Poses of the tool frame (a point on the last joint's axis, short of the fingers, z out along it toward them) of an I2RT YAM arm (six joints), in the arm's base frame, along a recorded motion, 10 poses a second.
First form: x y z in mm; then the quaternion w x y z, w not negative.
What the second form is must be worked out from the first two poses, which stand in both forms.
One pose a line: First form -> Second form
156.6, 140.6, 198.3, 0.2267, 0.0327, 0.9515, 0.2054 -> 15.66, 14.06, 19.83, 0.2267, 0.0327, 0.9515, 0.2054
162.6, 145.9, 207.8, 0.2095, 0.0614, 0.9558, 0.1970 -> 16.26, 14.59, 20.78, 0.2095, 0.0614, 0.9558, 0.1970
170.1, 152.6, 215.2, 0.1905, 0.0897, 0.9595, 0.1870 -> 17.01, 15.26, 21.52, 0.1905, 0.0897, 0.9595, 0.1870
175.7, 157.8, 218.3, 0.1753, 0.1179, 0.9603, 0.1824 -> 17.57, 15.78, 21.83, 0.1753, 0.1179, 0.9603, 0.1824
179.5, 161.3, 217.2, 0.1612, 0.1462, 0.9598, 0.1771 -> 17.95, 16.13, 21.72, 0.1612, 0.1462, 0.9598, 0.1771
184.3, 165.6, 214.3, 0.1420, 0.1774, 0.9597, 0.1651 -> 18.43, 16.56, 21.43, 0.1420, 0.1774, 0.9597, 0.1651
